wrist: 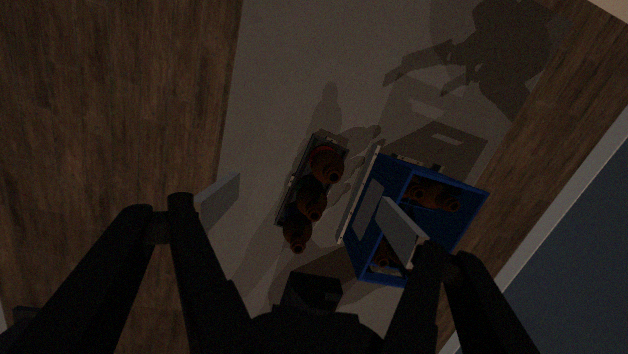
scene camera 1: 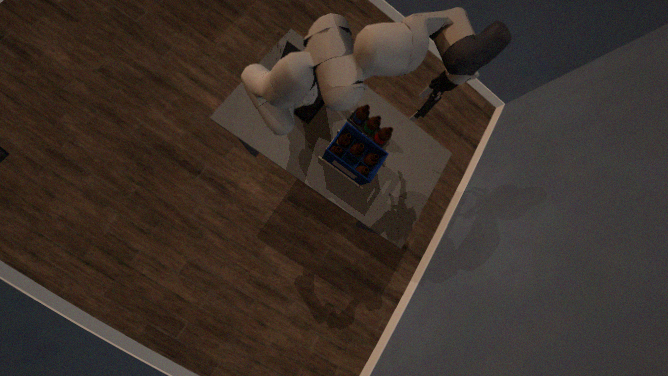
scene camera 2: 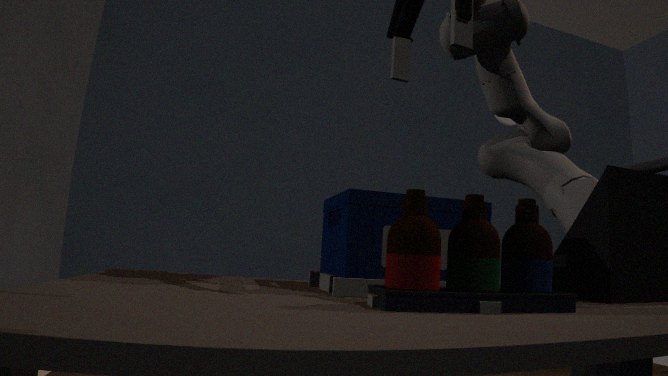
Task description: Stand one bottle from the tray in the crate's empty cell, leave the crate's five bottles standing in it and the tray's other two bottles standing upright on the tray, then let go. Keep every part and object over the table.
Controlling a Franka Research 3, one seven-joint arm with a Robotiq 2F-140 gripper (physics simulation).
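Note:
On the tray [scene camera 2: 430, 302] [wrist: 285, 207] three brown bottles stand upright in a row: red-labelled [scene camera 1: 383, 136] [scene camera 2: 413, 272] [wrist: 327, 165], green-labelled [scene camera 1: 373, 125] [scene camera 2: 474, 240] [wrist: 312, 200] and blue-labelled [scene camera 1: 361, 115] [scene camera 2: 527, 245] [wrist: 297, 232]. The blue crate [scene camera 1: 361, 178] [scene camera 2: 365, 235] [wrist: 357, 255] stands beside the tray. Several bottles stand in its cells; the middle cell [scene camera 1: 351, 158] of the row away from the tray looks empty. My gripper [scene camera 1: 419, 105] [scene camera 2: 431, 65] [wrist: 310, 196] is open and empty, high above the tray's bottles. Its right finger hides part of the crate in the wrist view.
A grey table [scene camera 1: 425, 150] [scene camera 2: 200, 320] bears everything. A dark block [scene camera 1: 310, 110] [scene camera 2: 620, 240] [wrist: 315, 292] stands beyond the blue-labelled bottle's end of the tray. Light strips [scene camera 1: 341, 172] [scene camera 2: 350, 287] run low along the crate. The crate walls rise around its bottles.

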